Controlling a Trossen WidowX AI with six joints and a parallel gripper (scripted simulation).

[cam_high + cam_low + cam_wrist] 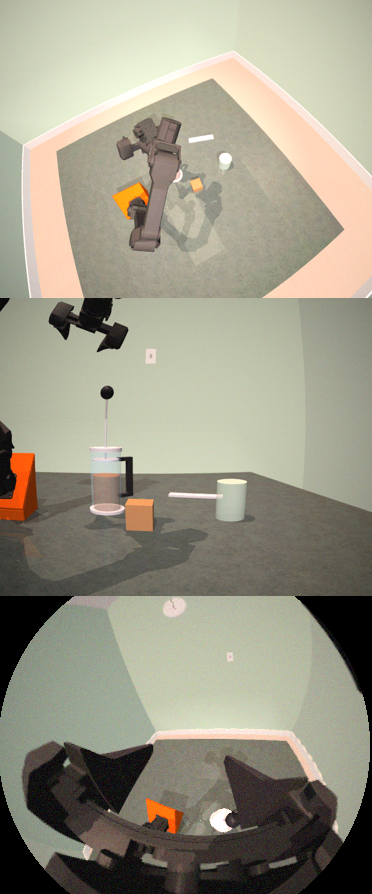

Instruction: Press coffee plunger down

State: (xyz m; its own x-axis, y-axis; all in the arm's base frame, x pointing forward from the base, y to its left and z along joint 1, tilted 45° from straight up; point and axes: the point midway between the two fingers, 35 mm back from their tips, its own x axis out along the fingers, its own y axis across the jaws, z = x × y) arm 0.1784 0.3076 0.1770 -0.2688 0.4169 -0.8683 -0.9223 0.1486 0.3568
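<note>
Now: gripper tip 9 cm short of the glass coffee press, 5 cm to the left of it and 27 cm above it. Round my gripper tip: orange cube 15 cm ahead, 18 cm to the right, 38 cm below.
</note>
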